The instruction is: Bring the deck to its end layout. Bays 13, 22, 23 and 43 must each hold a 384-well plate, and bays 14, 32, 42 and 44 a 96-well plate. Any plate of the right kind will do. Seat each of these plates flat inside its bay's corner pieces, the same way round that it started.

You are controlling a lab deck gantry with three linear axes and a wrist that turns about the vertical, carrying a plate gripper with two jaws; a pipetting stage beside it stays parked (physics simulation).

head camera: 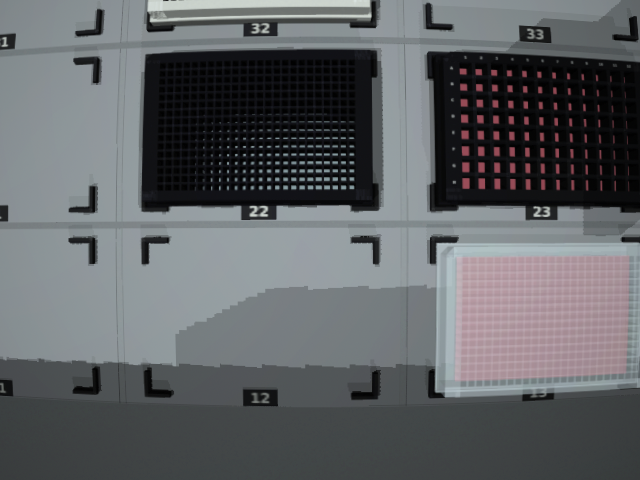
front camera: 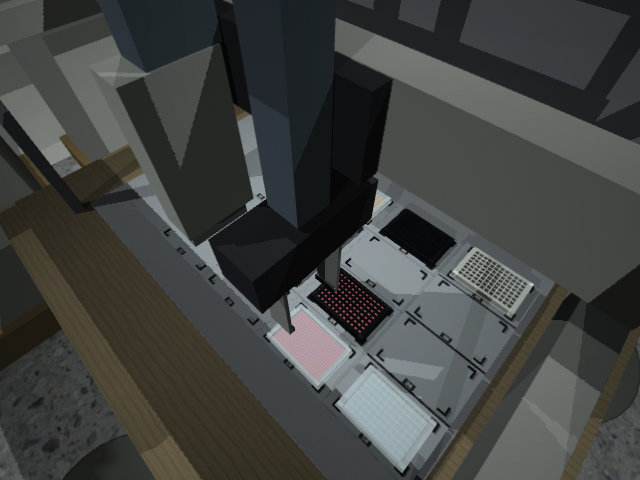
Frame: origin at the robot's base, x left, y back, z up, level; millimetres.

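Seen in the pictures: gripper, fingertip midpoint: [front camera: 305, 302]; robot's base, origin of the base link: [front camera: 165, 233].
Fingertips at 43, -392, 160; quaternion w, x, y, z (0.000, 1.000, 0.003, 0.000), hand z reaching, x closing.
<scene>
Offsets run from my fingertips to a thing's top centre, as dx, dy, dz. "*": to the spot under its first point.
My gripper [front camera: 313, 308] is open and empty, its jaws hanging above the deck by the left ends of two plates. A pink 384-well plate @(+0, +0, -146) [front camera: 310, 346] [head camera: 540, 317] lies in bay 13; its right end is cut off in the head view. A black 96-well plate with red wells @(+107, +0, -146) [front camera: 353, 305] [head camera: 540, 124] sits in bay 23. A black 384-well plate @(+107, +164, -145) [head camera: 258, 129] sits in bay 22. A white plate @(* +173, +163, -150) [head camera: 260, 11] partly shows in bay 32. A clear plate @(+0, -164, -131) [front camera: 385, 417] is in bay 14, a black plate @(+321, +0, -145) [front camera: 418, 235] in 43, a cream 96-well plate @(+321, -164, -131) [front camera: 493, 279] in 44.
A yellowish plate @(+321, +164, -145) [front camera: 381, 202] shows partly behind the gripper, in bay 42. Bays 12, 24, 33 and 34 hold no plate. The parked pipetting stage [front camera: 188, 149] stands left of the gripper column. A long grey beam [front camera: 496, 170] runs behind the deck.
</scene>
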